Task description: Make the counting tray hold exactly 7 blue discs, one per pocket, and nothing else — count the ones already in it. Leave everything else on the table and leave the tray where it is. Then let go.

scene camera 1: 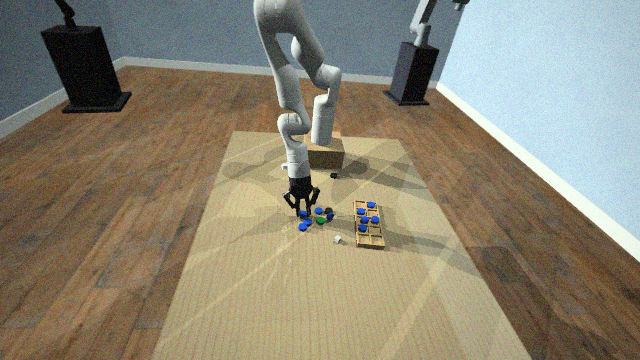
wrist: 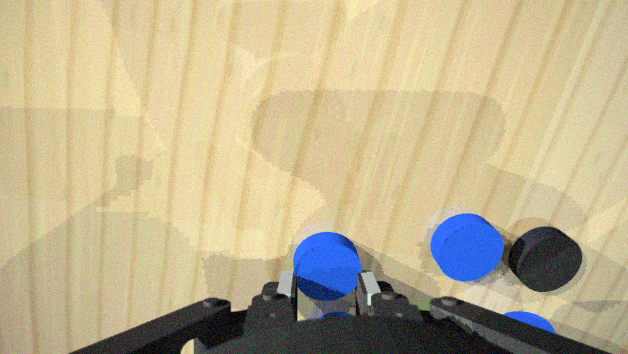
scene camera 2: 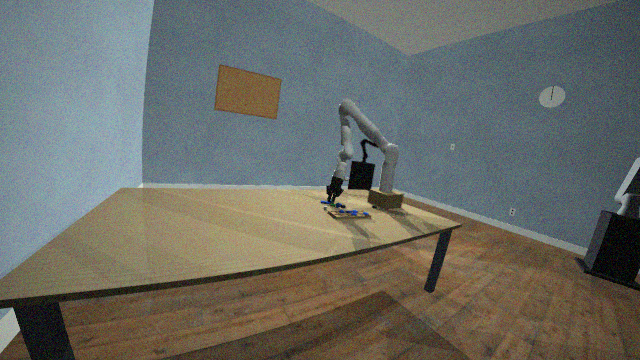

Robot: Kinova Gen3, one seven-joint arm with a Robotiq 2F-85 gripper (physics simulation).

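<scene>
My gripper [scene camera 1: 303, 215] [scene camera 2: 331, 201] [wrist: 326, 292] is shut on a blue disc [wrist: 327, 262], low over the table; whether the disc touches the wood is unclear. Loose blue discs [scene camera 1: 318, 211] [scene camera 1: 302, 227] [wrist: 467, 247] lie close by, some partly hidden by the gripper in the wrist view. Another blue disc [scene camera 1: 330, 216] looks tilted, beside a green disc [scene camera 1: 320, 220] and a black disc [scene camera 1: 328, 210] [wrist: 545, 258]. The wooden counting tray [scene camera 1: 370, 246] [scene camera 2: 350, 217] is to the right in scene camera 1. Several blue discs sit in its pockets; both pockets of its front row are empty.
A small white cube [scene camera 1: 337, 239] lies between the loose discs and the tray's front end. A small black object [scene camera 1: 333, 175] lies near the wooden block [scene camera 1: 326, 159] under the arm's base. The table's edge [scene camera 2: 310, 261] runs beyond the tray.
</scene>
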